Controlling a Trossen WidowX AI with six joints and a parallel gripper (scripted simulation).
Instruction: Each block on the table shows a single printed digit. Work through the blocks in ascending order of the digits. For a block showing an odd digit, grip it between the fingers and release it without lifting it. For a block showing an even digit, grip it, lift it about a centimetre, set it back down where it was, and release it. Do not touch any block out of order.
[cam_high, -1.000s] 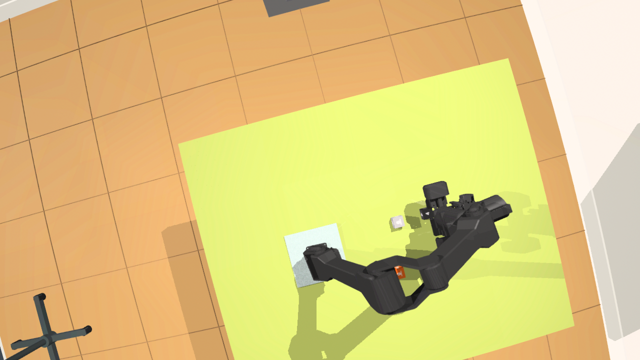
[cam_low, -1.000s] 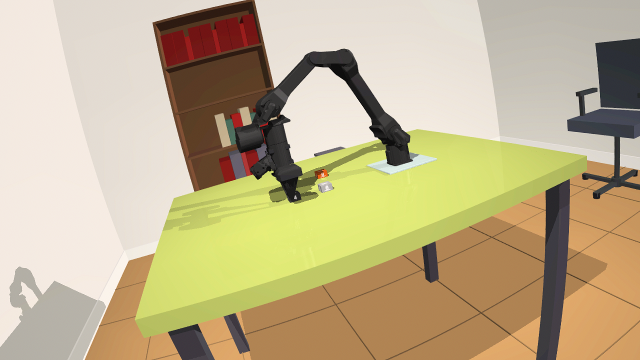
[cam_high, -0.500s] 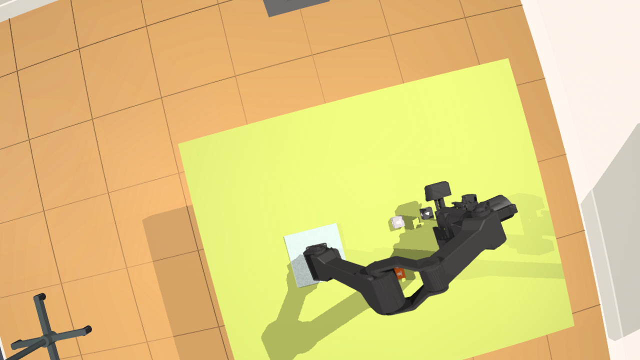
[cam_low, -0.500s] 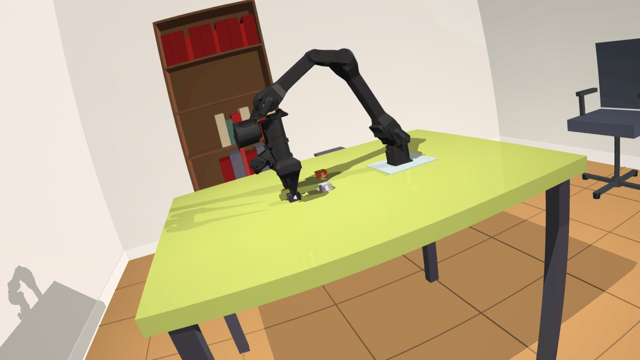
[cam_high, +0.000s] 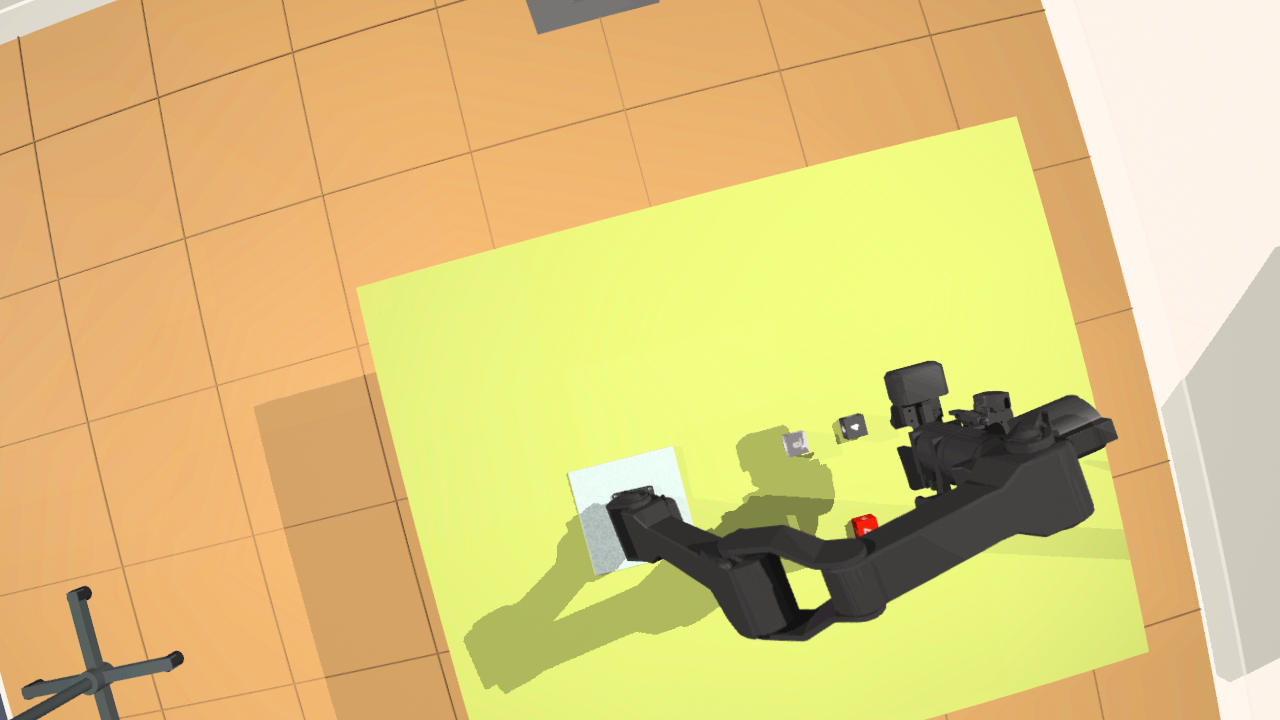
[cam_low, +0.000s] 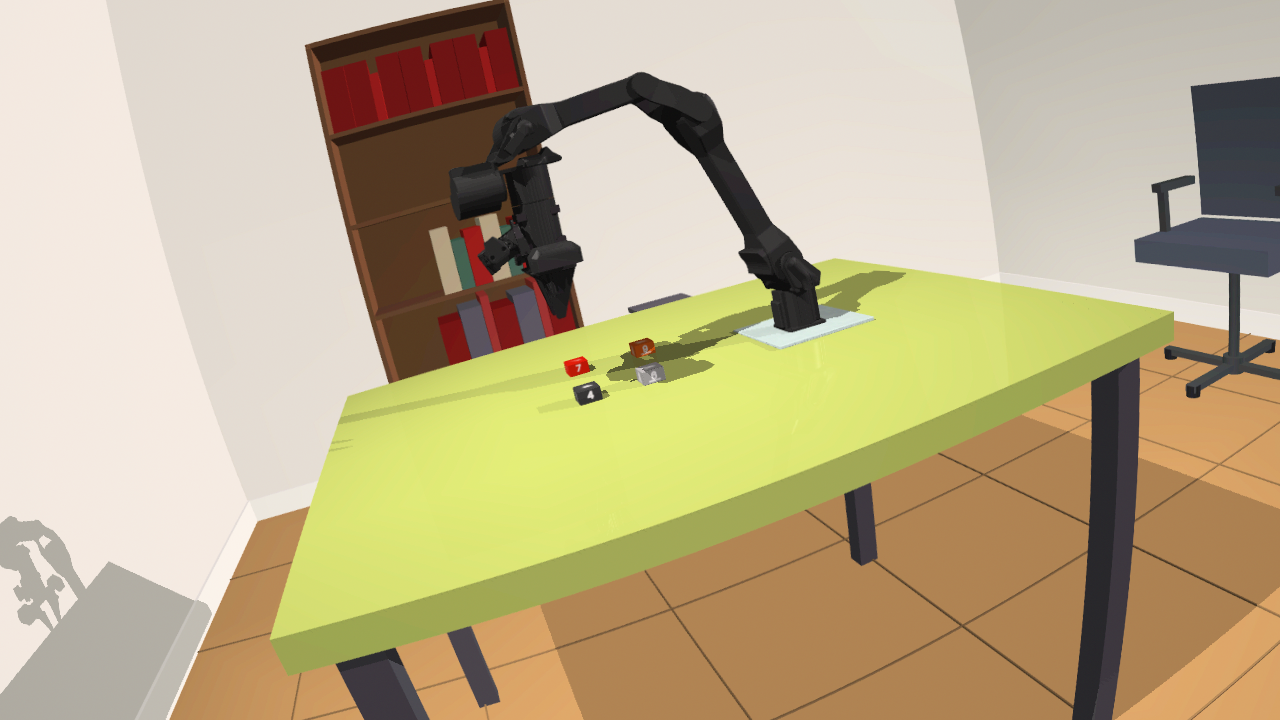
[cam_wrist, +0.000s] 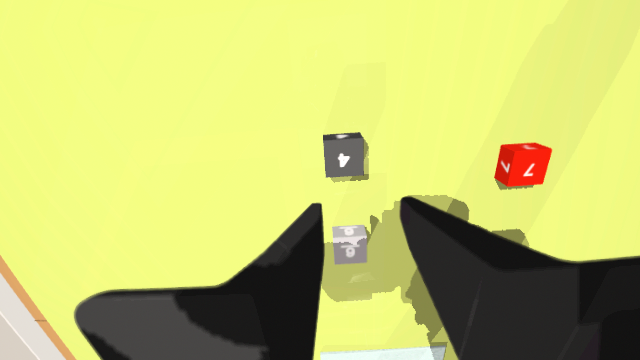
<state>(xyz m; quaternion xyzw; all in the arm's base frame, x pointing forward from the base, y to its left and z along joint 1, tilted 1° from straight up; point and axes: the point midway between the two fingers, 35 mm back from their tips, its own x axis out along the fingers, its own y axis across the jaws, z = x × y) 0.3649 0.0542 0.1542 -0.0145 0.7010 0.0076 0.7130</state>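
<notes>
The grey block is 110 mm behind my gripper tip, 10 mm to the right of it and 110 mm below it. Also, from my gripper tip: red block: 30 mm behind, 160 mm to the right, 110 mm below; then black block: 10 mm behind, 110 mm below; then orange block: 140 mm behind, 160 mm to the right, 110 mm below.
</notes>
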